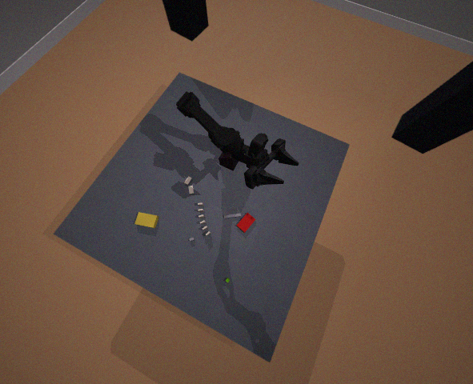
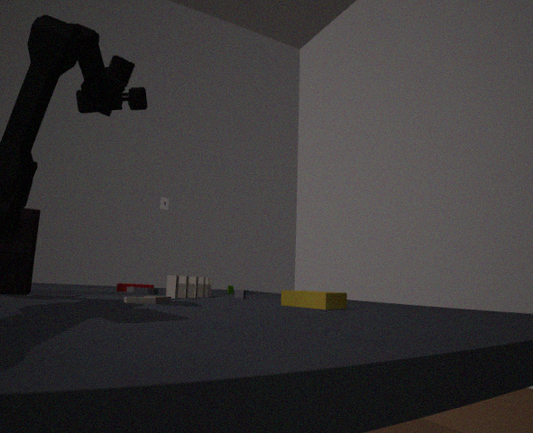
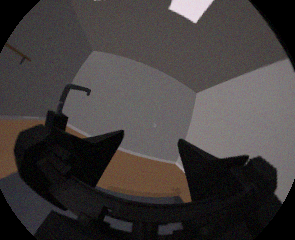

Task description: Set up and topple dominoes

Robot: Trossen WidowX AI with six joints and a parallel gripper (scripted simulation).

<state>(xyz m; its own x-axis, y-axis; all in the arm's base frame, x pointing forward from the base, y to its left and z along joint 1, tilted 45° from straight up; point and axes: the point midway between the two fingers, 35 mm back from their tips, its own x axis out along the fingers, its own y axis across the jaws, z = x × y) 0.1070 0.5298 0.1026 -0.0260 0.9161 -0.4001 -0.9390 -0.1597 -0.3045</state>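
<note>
My gripper tip is 540 mm above the yellow block, 490 mm to the left of it and 410 mm short of it. Round my gripper tip: red block 550 mm below, 110 mm ahead, 30 mm to the right; grey bar 550 mm below, 130 mm ahead, 120 mm to the right; small green cube 540 mm below, 410 mm ahead, 50 mm to the left.
</note>
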